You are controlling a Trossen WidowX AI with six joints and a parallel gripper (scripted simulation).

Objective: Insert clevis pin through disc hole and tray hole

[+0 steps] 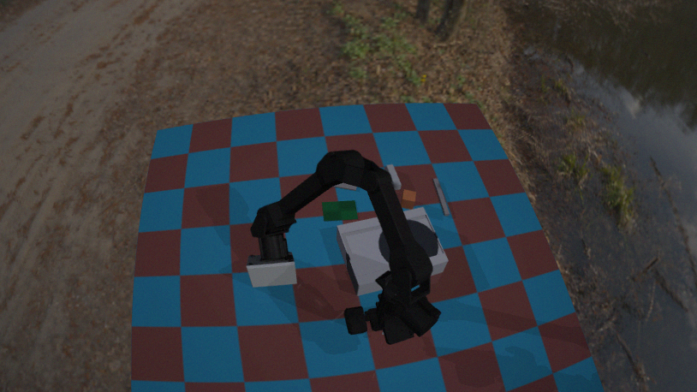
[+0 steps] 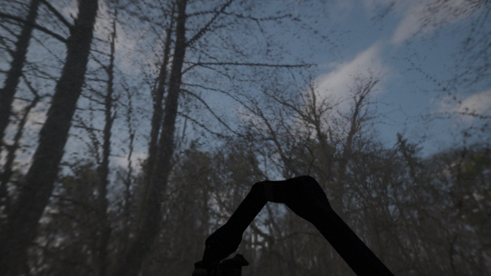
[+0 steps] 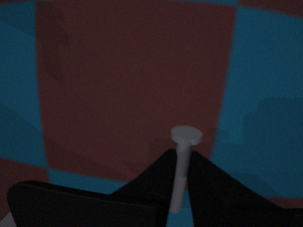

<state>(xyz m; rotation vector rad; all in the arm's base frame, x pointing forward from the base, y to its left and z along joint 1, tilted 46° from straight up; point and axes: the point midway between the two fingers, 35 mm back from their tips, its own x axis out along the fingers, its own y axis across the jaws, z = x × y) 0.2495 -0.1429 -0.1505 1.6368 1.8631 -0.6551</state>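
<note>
The dark round disc lies 23 cm to the left of my gripper tip, 10 cm ahead of it and 1 cm above it. The rest, counted from my gripper tip: steel tray 24 cm to the left, 6 cm ahead; then flat green piece 40 cm to the left, 6 cm behind, 5 cm below; then steel clevis pin 1 cm to the left, 1 cm above.
</note>
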